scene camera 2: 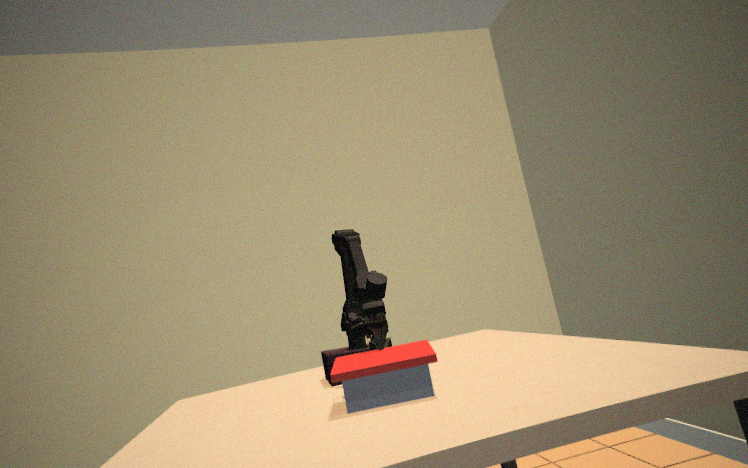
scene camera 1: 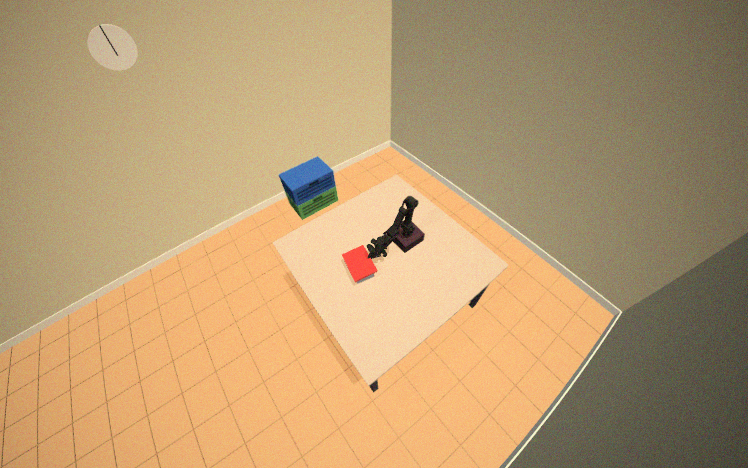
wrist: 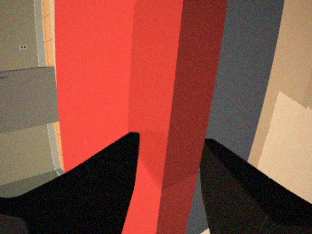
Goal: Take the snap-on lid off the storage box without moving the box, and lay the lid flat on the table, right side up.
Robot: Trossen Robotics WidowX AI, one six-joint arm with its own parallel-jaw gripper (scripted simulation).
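Labels:
There's a red lid that shows in the wrist view (155,74), and scene camera 1 and scene camera 2 show it as well. On that lid, (scene camera 1: 357,274) and (scene camera 2: 418,353) are the same spot.

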